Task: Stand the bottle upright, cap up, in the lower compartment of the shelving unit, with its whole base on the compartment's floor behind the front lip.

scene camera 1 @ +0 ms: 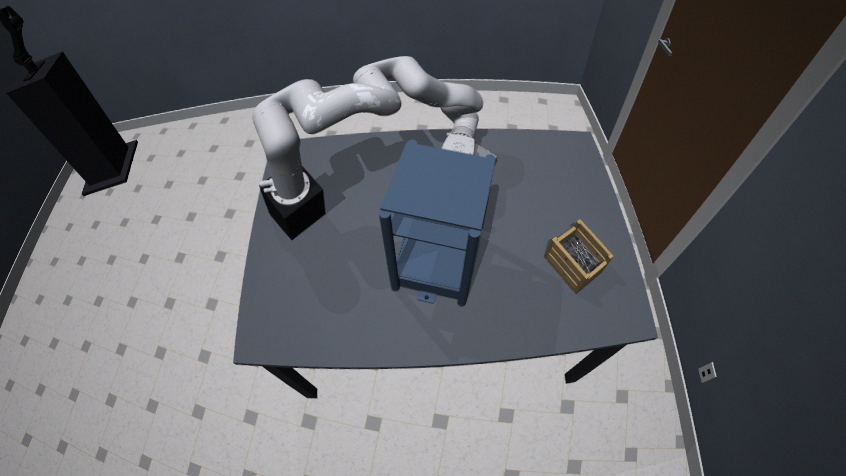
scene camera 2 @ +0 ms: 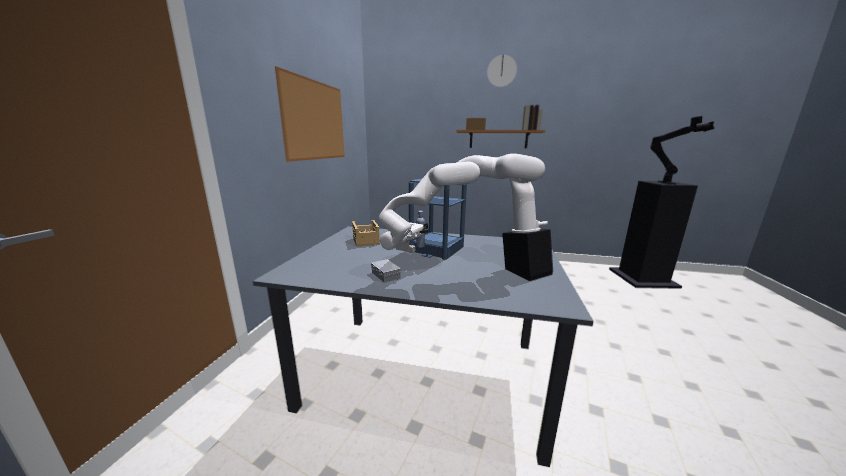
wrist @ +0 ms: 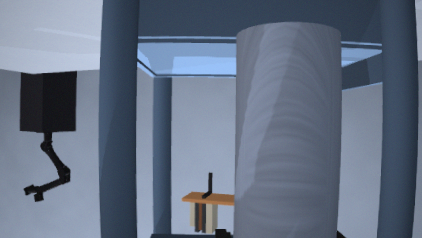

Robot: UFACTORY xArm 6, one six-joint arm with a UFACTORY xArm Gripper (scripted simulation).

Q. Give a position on a bottle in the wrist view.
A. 288, 131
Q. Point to a wooden crate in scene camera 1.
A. At 593, 251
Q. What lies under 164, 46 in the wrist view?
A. A blue shelving unit.
